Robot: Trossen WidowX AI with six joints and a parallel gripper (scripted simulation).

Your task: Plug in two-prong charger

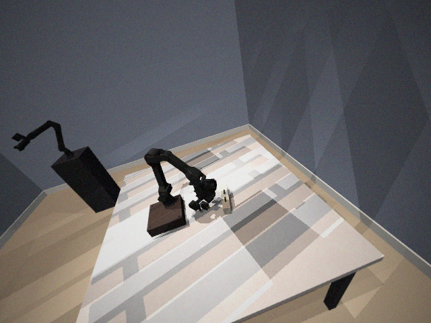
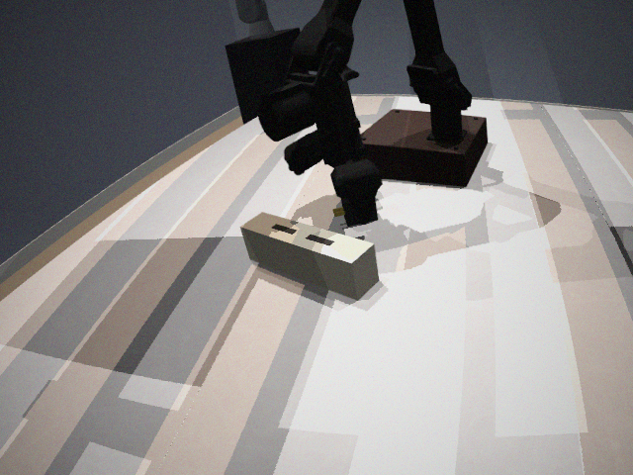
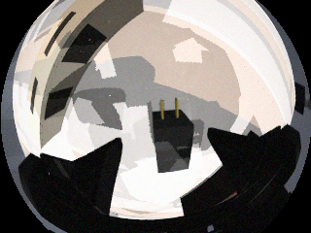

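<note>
The two-prong charger lies 10 mm ahead of my gripper tip and 10 mm to the right of it.
</note>
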